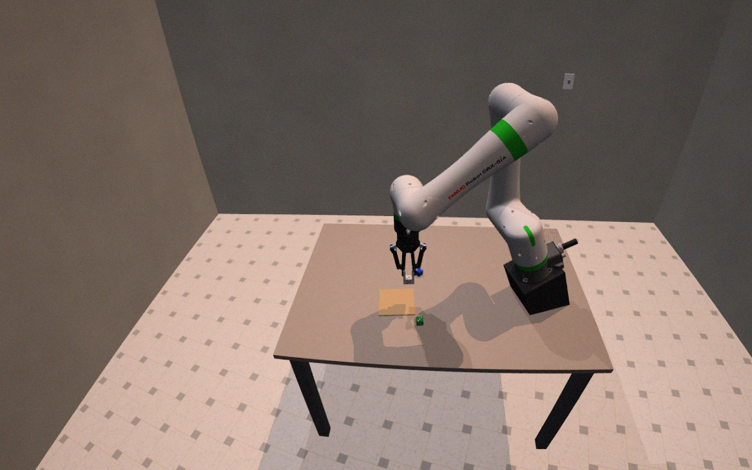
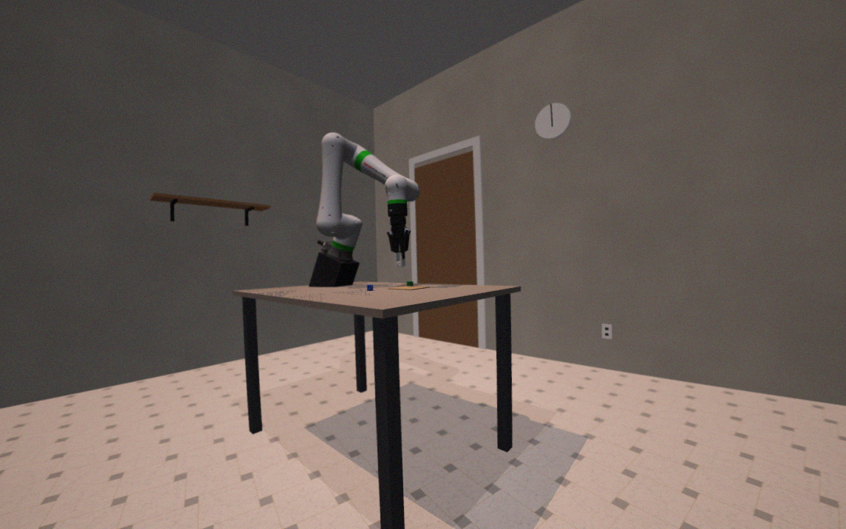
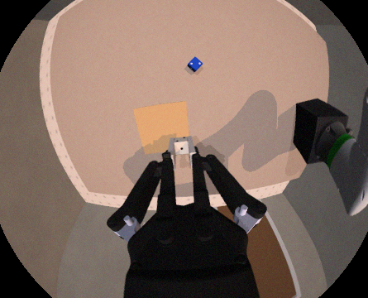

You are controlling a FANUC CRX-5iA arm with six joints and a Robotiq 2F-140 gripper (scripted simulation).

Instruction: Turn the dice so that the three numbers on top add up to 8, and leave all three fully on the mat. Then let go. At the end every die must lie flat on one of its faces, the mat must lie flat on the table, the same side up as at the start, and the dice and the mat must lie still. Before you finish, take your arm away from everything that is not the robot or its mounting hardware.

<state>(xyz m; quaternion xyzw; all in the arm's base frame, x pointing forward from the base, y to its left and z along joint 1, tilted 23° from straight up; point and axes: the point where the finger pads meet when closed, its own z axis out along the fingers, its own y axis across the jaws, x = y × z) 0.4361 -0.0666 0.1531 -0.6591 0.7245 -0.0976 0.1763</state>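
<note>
The mat is 5 cm ahead of my hand and 14 cm below it. From my hand the other things lie so: green die (3 cm behind, 12 cm to the left, 13 cm below); then blue die (6 cm behind, 15 cm to the right, 13 cm below); then white die (2 cm below).
</note>
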